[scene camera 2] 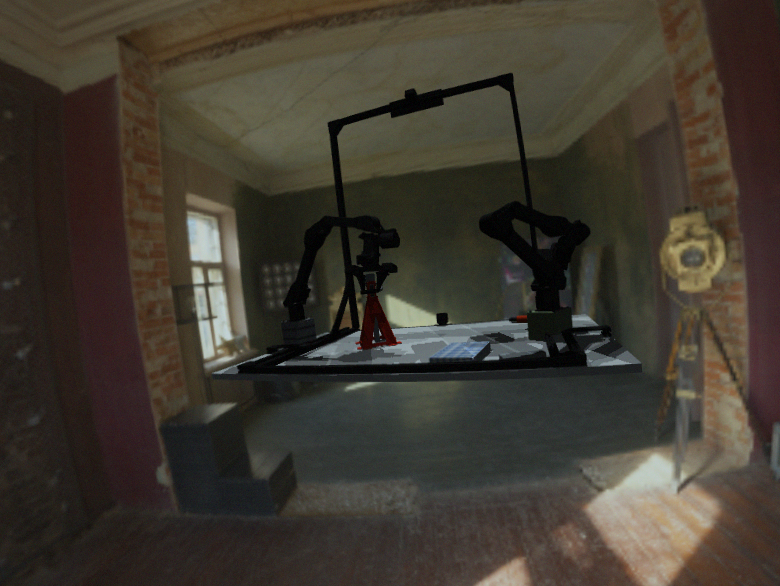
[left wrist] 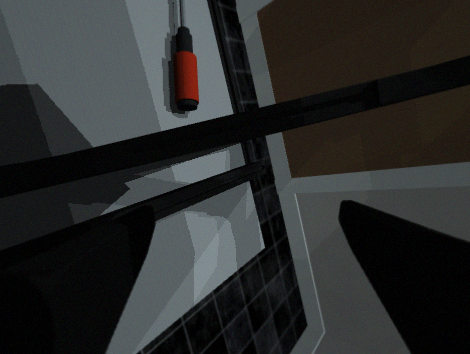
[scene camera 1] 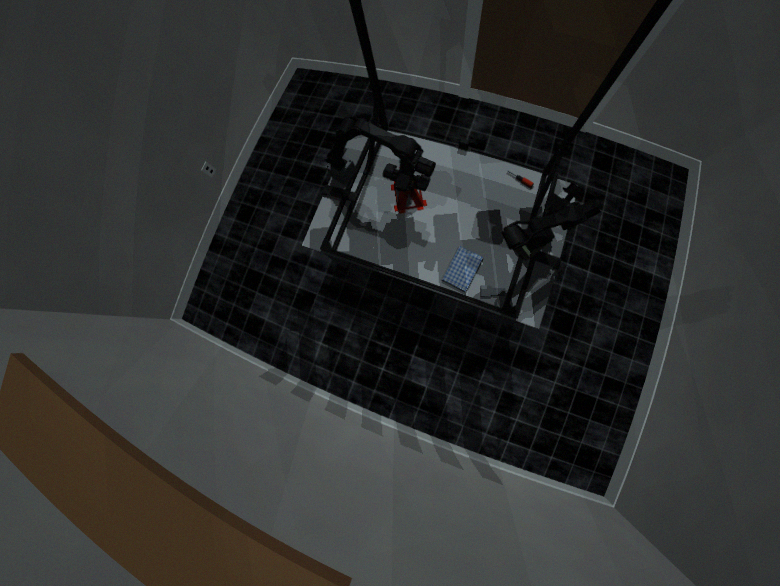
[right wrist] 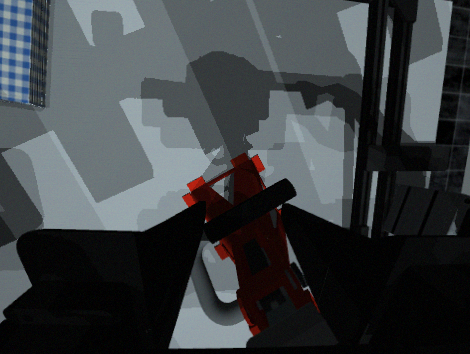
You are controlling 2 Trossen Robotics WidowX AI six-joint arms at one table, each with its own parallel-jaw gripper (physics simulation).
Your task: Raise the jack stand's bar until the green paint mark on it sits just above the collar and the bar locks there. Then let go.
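Places are measured from the left arm's base along level axes (x ahead, y left, z up), in metres.
Where they show: left gripper, fingertip midpoint: (left wrist: 246, 212); right gripper, fingertip midpoint: (scene camera 2: 370, 292) (right wrist: 244, 208); left arm's base at its link origin: (scene camera 2: 548, 309) (scene camera 1: 531, 242); right arm's base at its link origin: (scene camera 2: 297, 320) (scene camera 1: 338, 163).
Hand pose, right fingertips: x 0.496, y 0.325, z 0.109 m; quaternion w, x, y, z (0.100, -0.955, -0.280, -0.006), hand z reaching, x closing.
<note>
Each offset is from my right fingertips to the top centre of the thing. "*": to the spot under its first point.
The red jack stand (scene camera 1: 408, 201) (scene camera 2: 376, 327) (right wrist: 262, 244) stands upright at the left of the table. Its bar ends in a black cross-piece @[* 0.000 m ahead, 0.004 m left, 0.011 m up] (right wrist: 250, 208) on top. My right gripper (right wrist: 244, 208) (scene camera 1: 408, 186) (scene camera 2: 373, 277) comes down from above, and its fingers press on both ends of that cross-piece. The green mark and the collar are hidden. My left gripper (left wrist: 246, 212) (scene camera 1: 513, 237) is open and empty, far off at the right of the table.
A red-handled screwdriver @[0.208 m back, 0.533 m right, 0.169 m down] (scene camera 1: 523, 180) (left wrist: 185, 72) lies at the back right. A blue checked block @[0.402 m back, 0.019 m right, 0.171 m down] (scene camera 1: 461, 268) (scene camera 2: 460, 351) (right wrist: 18, 49) lies near the front edge. A small dark cup (scene camera 2: 442, 317) stands at the back. Black frame posts (right wrist: 374, 114) rise close beside the stand.
</note>
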